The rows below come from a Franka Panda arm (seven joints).
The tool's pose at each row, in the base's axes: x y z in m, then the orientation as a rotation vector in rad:
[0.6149, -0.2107, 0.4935, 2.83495, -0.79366, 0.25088]
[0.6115, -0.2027, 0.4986, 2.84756, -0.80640, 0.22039]
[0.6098, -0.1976, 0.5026, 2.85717, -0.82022, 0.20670]
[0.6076, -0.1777, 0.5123, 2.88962, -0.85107, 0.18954]
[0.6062, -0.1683, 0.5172, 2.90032, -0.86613, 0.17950]
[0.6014, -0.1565, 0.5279, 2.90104, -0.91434, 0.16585]
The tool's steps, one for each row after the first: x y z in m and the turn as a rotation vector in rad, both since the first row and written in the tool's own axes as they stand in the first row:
[-0.0057, -0.0042, -0.0071, 0.00639, -0.02437, 0.00504]
[-0.0089, -0.0071, -0.0123, 0.01459, -0.03748, 0.01224]
[-0.0185, -0.0214, -0.0264, 0.04665, -0.06142, 0.02790]
[-0.0233, -0.0279, -0.0334, 0.05728, -0.07259, 0.03589]
[-0.0309, -0.0338, -0.0469, 0.06498, -0.08748, 0.06615]

